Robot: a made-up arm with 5 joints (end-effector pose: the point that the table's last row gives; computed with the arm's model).
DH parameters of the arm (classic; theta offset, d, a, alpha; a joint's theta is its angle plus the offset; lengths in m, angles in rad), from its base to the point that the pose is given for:
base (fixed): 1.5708 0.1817 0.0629 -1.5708
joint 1: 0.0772 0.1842 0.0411 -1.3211
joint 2: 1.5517 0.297 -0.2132 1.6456
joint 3: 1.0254 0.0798 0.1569 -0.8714
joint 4: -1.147 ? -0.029 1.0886
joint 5: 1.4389 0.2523 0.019 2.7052
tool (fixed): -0.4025 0.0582 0 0
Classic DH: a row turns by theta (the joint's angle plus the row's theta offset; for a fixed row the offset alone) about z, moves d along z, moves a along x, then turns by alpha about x.
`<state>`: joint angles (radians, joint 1 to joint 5).
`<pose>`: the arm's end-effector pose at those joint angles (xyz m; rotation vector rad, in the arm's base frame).
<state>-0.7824 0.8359 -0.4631 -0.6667 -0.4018</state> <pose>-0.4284 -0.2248 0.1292 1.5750 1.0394 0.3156</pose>
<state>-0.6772 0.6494 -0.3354 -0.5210 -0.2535</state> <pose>-0.3189 -0.2502 0.0844 1.4107 1.4207 0.3449</pose>
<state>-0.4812 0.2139 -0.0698 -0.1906 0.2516</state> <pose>-0.0635 -0.2081 0.0074 0.4983 2.3339 0.3124</pose>
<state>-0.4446 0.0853 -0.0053 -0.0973 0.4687</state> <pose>-0.0037 -0.1706 -0.0129 0.0478 2.5412 0.2809</pose>
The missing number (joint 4, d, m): -0.7481
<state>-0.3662 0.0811 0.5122 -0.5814 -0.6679</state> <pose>-0.0129 -0.1674 -0.2426 1.5254 2.0787 0.6257</pose>
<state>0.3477 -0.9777 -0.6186 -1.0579 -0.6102</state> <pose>0.1843 -0.1559 0.2527 0.2430 1.5086 1.9017</pose>
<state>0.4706 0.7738 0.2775 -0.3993 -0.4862</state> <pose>-0.2671 -0.3555 0.2558 1.1371 1.3884 -0.6753</pose>
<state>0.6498 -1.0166 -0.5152 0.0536 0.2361</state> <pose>0.1348 0.0532 0.2792 -1.1240 2.1371 -0.0647</pose>
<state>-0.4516 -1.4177 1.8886 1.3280 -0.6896</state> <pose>-0.2989 0.1919 -0.7966 -2.1363 1.1493 -1.3250</pose>
